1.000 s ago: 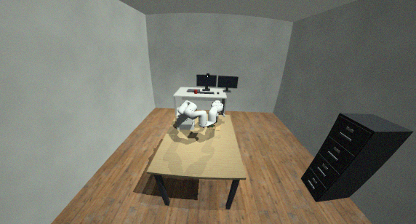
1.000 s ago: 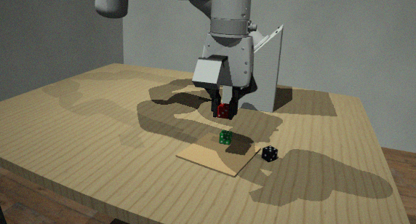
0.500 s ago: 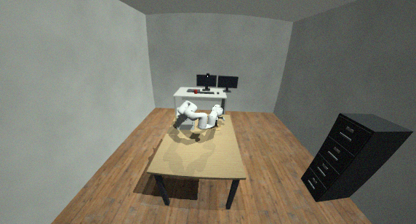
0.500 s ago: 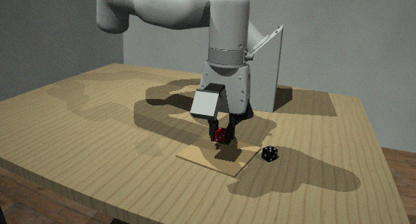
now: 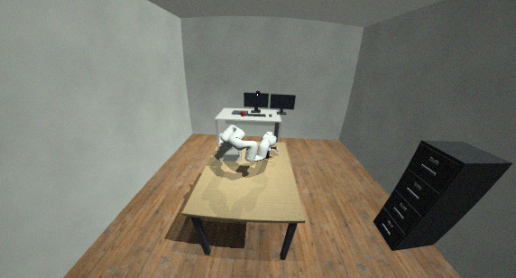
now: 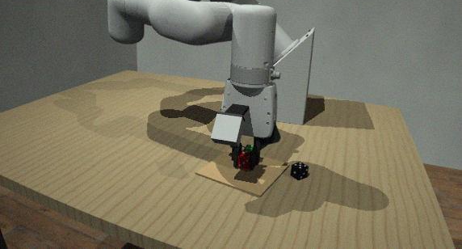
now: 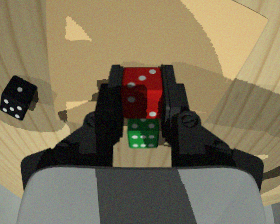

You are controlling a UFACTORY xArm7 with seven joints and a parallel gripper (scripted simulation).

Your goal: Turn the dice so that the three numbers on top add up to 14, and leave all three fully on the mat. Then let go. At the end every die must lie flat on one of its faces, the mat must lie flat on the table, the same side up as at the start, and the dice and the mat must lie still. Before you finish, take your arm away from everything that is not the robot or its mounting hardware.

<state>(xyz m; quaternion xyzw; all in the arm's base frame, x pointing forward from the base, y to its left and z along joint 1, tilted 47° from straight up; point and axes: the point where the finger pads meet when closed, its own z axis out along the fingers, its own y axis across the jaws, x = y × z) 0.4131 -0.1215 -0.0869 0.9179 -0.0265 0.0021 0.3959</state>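
The red die lies 10 mm below my hand. From my hand the other things lie so: green die 50 mm behind, 10 mm below; then black die 110 mm to the left, 20 mm below, 10 mm behind; then tan mat 30 mm below.
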